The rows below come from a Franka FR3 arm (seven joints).
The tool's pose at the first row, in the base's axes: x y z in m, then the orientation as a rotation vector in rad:
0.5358 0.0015 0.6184 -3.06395 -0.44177 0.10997
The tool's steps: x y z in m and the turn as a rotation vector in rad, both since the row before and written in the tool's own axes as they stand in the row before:
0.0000 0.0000 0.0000 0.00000 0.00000 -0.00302
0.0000 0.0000 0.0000 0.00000 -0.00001 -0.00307
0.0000 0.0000 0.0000 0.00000 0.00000 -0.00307
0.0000 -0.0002 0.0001 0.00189 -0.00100 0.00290
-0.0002 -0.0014 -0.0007 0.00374 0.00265 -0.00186
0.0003 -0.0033 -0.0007 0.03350 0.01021 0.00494
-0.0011 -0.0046 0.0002 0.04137 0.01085 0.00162
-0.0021 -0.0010 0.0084 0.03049 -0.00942 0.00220
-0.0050 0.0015 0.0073 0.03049 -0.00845 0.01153
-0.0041 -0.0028 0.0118 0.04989 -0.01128 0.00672
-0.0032 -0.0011 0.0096 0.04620 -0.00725 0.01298
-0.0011 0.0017 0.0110 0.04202 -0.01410 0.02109
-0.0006 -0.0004 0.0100 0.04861 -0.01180 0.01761
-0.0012 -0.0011 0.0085 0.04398 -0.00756 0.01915
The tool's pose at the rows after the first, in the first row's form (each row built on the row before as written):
0.5358 0.0015 0.6184 -3.06318 -0.44638 0.10986
0.5358 0.0015 0.6184 -3.06239 -0.45107 0.10977
0.5358 0.0015 0.6184 -3.06159 -0.45575 0.10966
0.5357 0.0017 0.6183 -3.06058 -0.45101 0.11166
0.5352 0.0030 0.6191 -3.05622 -0.45297 0.10824
0.5346 0.0062 0.6200 -3.02382 -0.43846 0.09934
0.5322 0.0103 0.6203 -2.98277 -0.42762 0.09091
0.5293 0.0116 0.6122 -2.95409 -0.42019 0.11072
0.5242 0.0098 0.6050 -2.92741 -0.39904 0.12984
0.5182 0.0133 0.5942 -2.88041 -0.38209 0.15503
0.5136 0.0155 0.5854 -2.83810 -0.35647 0.17427
0.5113 0.0164 0.5745 -2.80135 -0.32212 0.20372
0.5089 0.0195 0.5653 -2.75683 -0.29141 0.22910
0.5059 0.0231 0.5580 -2.71690 -0.25895 0.24797

